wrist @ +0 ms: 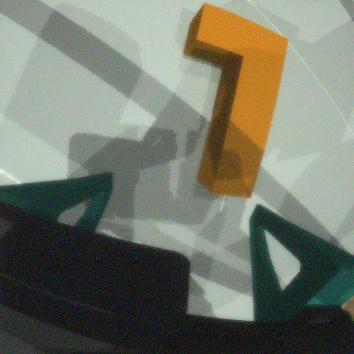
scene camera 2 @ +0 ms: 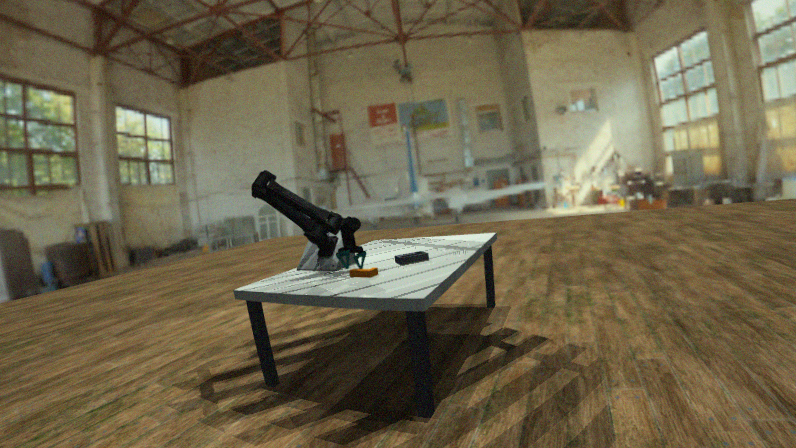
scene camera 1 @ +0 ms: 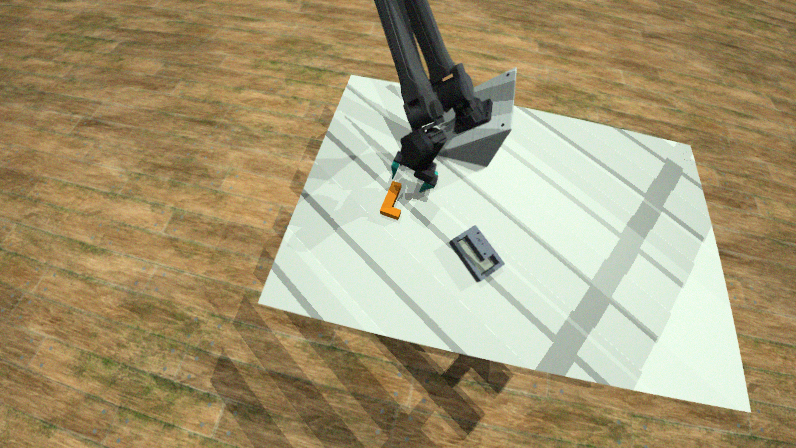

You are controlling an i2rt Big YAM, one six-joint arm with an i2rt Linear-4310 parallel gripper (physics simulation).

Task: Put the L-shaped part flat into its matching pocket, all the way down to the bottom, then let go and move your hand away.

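Frame: origin at the arm's base, x down, y right, z back, level; metres.
Seen in the pictures: gripper, between the fingertips: (wrist: 183, 196) (scene camera 2: 354, 269) (scene camera 1: 406, 184); arm's base, origin of its link: (scene camera 2: 328, 247) (scene camera 1: 474, 118).
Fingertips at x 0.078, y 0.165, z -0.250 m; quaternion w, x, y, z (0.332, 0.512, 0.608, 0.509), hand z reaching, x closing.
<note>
Offsets run from my fingertips to a thing's top centre.
The orange L-shaped part @[dx -0.006, dy +0.022, dz -0.060 m] (scene camera 1: 391, 201) (scene camera 2: 363, 272) (wrist: 257, 95) lies flat on the table, near the arm's base. In the wrist view its long leg points down towards the fingers and its short leg points left at the top. My gripper (scene camera 1: 409, 183) (scene camera 2: 353, 267) (wrist: 183, 196) is open, with its teal fingers wide apart and nothing between them. It is above the table, beside the end of the part's long leg. The dark grey block with the L-shaped pocket @[dx -0.013, dy -0.250, dz -0.169 m] (scene camera 1: 474, 231) (scene camera 2: 411, 258) stands apart from the part, lower right of it in scene camera 1. The pocket is empty.
The arm's grey angled base mount (scene camera 1: 483, 145) (scene camera 2: 308, 257) stands on the pale table (scene camera 1: 685, 311) (scene camera 2: 445, 289) behind the gripper. Striped shadows cross the table top. The table's near edge is beyond the part in scene camera 2.
</note>
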